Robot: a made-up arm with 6 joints.
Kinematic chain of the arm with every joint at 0, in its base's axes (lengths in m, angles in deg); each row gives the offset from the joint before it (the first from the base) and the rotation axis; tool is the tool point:
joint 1: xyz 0 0 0.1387 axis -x
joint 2: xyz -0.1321 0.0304 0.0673 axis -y
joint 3: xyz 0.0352 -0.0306 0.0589 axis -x
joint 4: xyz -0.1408 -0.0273 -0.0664 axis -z
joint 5: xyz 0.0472 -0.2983 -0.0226 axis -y
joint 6: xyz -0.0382 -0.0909 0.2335 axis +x
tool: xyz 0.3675 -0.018 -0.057
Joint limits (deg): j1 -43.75..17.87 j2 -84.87..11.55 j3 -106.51..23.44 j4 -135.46..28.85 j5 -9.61..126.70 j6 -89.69..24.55
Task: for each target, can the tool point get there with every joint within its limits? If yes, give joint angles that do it. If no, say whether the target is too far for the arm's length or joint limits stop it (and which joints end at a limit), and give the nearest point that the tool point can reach.
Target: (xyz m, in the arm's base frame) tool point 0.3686 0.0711 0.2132
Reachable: yes | joints -11.94 -45.04 -15.15 -84.22 29.27 -51.06
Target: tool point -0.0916 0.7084 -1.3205
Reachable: no: too far | nearest point -0.1185 0.1993 -0.3289 | short by 1.115 m
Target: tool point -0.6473 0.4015 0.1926
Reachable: no: joint limits stop it (at a limit: joint 1, joint 3, joint 5, joint 6) | nearest point -0.6066 0.2510 0.0820 | short by 0.191 m
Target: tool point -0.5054 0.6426 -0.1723
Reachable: no: joint limits stop it (at a limit: joint 1, joint 2, joint 3, joint 5, joint 6) | nearest point -0.4199 0.4000 -0.0997 | short by 0.267 m
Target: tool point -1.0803 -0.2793 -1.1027
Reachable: no: too far | nearest point -0.5509 -0.1528 -0.2855 | short by 0.982 m
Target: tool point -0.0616 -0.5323 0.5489
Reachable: yes | joints -14.21 -62.46 6.07 5.41 106.61 -28.41
